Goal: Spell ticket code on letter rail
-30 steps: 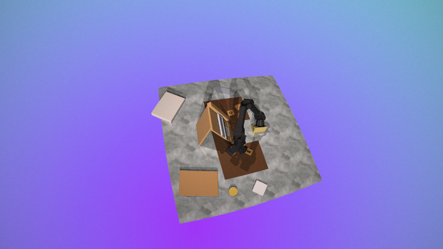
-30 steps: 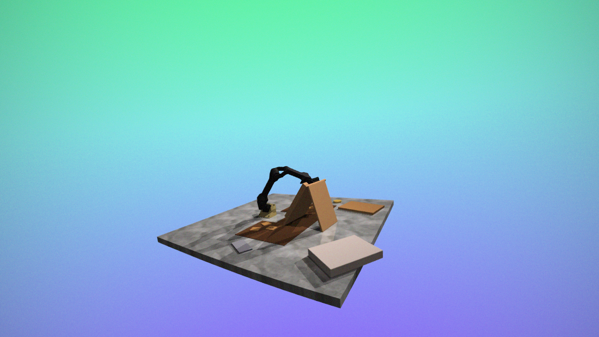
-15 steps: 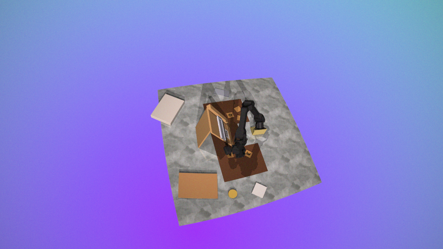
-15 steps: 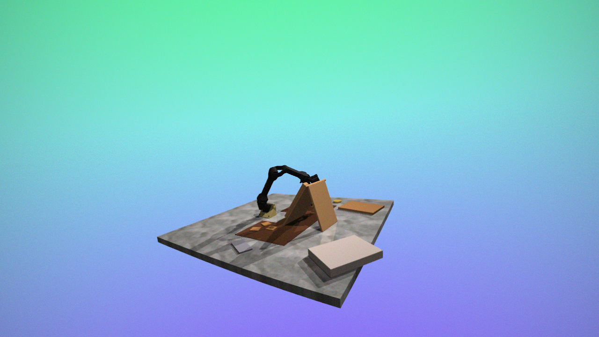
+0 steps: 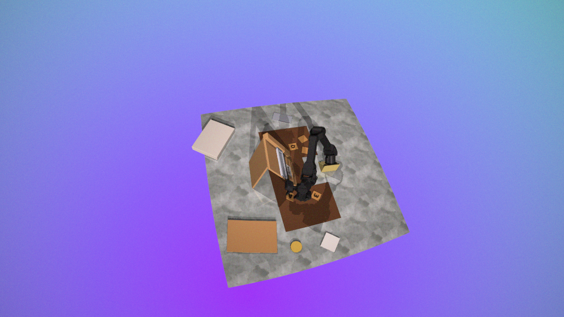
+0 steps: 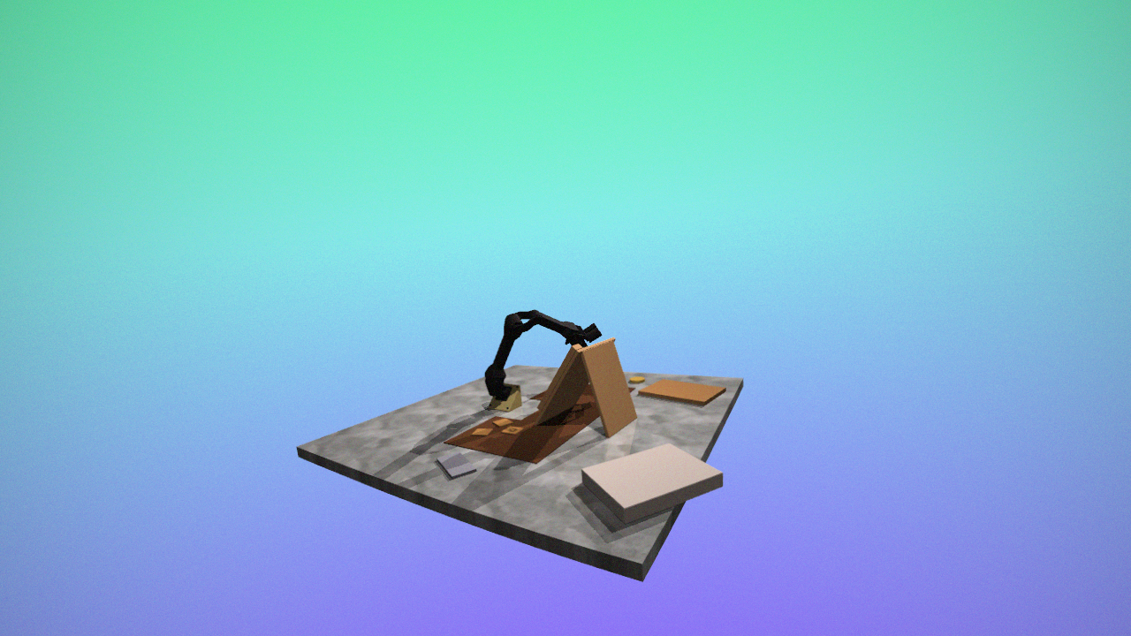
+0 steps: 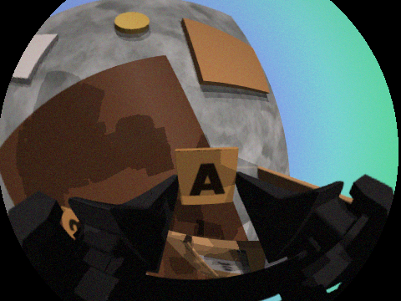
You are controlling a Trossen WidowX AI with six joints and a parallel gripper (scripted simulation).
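Now: gripper tip 18 cm to the left of the white ticket and 4 cm past it. From my gripper tip the other things lie so: orange panel (27 cm ahead, 19 cm to the left, 8 cm below); brown mat (19 cm to the right, 15 cm behind, 8 cm below); yellow disc (31 cm to the left, 8 cm below, 2 cm ahead).
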